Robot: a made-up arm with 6 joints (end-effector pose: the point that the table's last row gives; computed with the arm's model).
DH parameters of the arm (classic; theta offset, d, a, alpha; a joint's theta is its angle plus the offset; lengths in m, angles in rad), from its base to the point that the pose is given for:
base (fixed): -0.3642 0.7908 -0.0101 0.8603
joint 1: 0 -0.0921 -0.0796 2.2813
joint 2: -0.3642 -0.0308 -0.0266 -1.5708
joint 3: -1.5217 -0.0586 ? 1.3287
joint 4: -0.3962 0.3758 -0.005 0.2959
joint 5: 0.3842 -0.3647 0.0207 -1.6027
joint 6: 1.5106 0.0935 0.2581 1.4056
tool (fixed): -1.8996 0.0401 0 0
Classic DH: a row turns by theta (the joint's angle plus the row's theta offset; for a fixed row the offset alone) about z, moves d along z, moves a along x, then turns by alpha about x.
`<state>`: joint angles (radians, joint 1 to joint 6).
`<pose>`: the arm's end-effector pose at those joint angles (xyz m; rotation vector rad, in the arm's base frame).
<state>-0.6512 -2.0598 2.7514 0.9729 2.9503 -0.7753</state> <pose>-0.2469 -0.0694 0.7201 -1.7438 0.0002 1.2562</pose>
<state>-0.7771 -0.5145 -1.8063 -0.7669 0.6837 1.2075</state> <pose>-0.1444 0.0943 0.6387 -0.8873 -1.5556 0.5441</pose>
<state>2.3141 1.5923 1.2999 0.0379 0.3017 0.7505</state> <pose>-0.1153 -0.2221 0.6520 0.6394 -0.5774 1.5631</pose>
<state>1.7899 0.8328 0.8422 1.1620 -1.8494 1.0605</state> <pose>-0.1406 -0.2523 0.7459 -0.6443 0.1559 2.1394</pose>
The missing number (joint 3, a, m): 0.0356
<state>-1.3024 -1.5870 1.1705 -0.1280 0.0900 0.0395</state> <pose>0.3445 0.0946 0.7765 -1.4420 -2.1626 -1.6027</pose>
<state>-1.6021 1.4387 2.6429 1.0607 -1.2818 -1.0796</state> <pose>0.2095 -0.0665 0.9551 1.5368 0.7370 -2.1069</pose>
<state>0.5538 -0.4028 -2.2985 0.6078 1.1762 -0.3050</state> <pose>0.1030 -0.1255 0.5496 -1.3046 0.6058 -2.4754</pose>
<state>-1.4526 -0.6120 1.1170 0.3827 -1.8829 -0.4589</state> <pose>0.2996 0.0733 0.7762 -1.0465 -1.5512 -1.8627</pose>
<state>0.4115 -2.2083 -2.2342 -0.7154 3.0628 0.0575</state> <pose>0.1360 -0.1296 0.6461 -2.1366 -1.2776 -0.7325</pose>
